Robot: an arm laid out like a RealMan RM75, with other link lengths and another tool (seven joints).
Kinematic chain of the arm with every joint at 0, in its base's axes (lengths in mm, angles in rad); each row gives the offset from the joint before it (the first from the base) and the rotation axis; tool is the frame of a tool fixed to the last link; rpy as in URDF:
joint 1: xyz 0 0 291 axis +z
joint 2: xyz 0 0 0 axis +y
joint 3: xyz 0 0 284.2 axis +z
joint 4: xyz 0 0 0 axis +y
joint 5: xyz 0 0 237.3 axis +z
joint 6: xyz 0 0 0 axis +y
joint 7: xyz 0 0 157 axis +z
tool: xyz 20 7 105 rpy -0.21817 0 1.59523
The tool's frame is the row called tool.
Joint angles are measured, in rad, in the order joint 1, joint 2, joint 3, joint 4, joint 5, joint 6, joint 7. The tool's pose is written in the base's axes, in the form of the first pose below.
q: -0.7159 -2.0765 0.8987 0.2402 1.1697 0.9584 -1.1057
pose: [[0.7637 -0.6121 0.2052], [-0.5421 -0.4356 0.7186], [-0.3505 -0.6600 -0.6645]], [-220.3 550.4 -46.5]
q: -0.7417 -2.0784 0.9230 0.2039 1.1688 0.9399 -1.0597
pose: [[0.7341 -0.6532 0.1856], [-0.5663 -0.4380 0.6982], [-0.3748 -0.6176 -0.6915]], [-216.0 548.1 -63.9]
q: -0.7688 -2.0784 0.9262 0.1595 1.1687 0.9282 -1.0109
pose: [[0.7108 -0.6827 0.1693], [-0.5832 -0.4375 0.6845], [-0.3932 -0.5853 -0.7091]], [-213.3 546.1 -77.4]
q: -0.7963 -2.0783 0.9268 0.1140 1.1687 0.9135 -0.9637
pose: [[0.6891 -0.7090 0.1499], [-0.5974 -0.4386 0.6714], [-0.4103 -0.5522 -0.7258]], [-211.5 544.0 -90.5]
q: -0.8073 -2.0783 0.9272 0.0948 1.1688 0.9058 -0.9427
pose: [[0.6792 -0.7206 0.1397], [-0.6030 -0.4392 0.6660], [-0.4185 -0.5365 -0.7328]], [-211.5 542.8 -96.1]
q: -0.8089 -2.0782 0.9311 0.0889 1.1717 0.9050 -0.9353
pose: [[0.6724 -0.7277 0.1354], [-0.6084 -0.4391 0.6611], [-0.4216 -0.5269 -0.7380]], [-212.0 541.1 -99.0]
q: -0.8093 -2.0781 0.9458 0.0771 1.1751 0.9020 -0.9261
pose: [[0.6619 -0.7392 0.1241], [-0.6178 -0.4444 0.6487], [-0.4244 -0.5060 -0.7509]], [-215.0 536.5 -105.6]
